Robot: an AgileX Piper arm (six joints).
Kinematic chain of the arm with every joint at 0, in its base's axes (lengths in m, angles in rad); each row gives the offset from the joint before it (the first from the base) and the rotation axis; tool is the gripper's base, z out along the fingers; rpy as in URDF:
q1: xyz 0 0 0.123 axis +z
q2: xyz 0 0 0 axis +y
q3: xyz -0.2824 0 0.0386 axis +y
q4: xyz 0.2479 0 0.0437 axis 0.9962 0 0.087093
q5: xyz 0 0 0 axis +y
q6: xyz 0.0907 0 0.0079 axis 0.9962 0 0.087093
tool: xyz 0 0 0 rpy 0 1.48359 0
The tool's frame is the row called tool.
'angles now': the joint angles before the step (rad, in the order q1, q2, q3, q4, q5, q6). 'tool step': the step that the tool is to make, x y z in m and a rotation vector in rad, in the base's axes. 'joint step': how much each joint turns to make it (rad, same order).
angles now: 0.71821, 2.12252, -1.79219, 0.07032, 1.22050, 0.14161
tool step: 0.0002, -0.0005, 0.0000, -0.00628, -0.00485, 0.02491
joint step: -0.00008, 0.00000, -0.00021, -0.00560, 0.00219, -0.02368
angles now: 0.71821, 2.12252, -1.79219, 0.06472, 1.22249, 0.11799
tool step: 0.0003, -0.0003, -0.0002, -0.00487, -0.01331, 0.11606
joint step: -0.00096, 0.00034, 0.00020, 0.00000, -0.00020, -0.11791
